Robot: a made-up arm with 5 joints.
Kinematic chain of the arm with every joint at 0, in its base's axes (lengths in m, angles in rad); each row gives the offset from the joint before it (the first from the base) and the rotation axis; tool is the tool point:
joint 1: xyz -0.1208 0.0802 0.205 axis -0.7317 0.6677 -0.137
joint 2: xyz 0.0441 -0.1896 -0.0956 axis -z
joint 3: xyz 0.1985 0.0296 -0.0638 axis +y
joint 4: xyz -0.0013 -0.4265 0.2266 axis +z
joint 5: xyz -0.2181 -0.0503 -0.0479 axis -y
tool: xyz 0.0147 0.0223 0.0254
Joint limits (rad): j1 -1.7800..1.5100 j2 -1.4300..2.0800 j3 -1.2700..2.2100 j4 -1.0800..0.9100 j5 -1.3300..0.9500
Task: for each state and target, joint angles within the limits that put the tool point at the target. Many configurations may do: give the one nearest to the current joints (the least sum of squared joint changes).
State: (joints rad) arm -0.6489 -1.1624 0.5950 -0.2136 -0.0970
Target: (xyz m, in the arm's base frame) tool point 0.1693 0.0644 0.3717
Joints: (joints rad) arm -0.3964 -1.4300 0.7429 -0.9469 -0.0702
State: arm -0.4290 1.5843 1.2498 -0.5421 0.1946
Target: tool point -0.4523 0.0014 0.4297
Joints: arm 0.2945 2.0800 0.6277 -0.1964 0.2497
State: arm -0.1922 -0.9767 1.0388 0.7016 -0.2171
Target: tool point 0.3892 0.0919 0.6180
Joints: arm -0.8845 -1.4300 1.2666 0.8208 -0.1380
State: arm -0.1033 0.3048 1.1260 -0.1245 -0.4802
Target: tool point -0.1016 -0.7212 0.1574
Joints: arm -0.1551 0.6982 1.3954 0.3876 -0.4357
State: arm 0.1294 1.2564 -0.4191 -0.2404 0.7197
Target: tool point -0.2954 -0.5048 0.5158
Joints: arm 0.4268 0.5162 0.0721 0.4587 0.7110
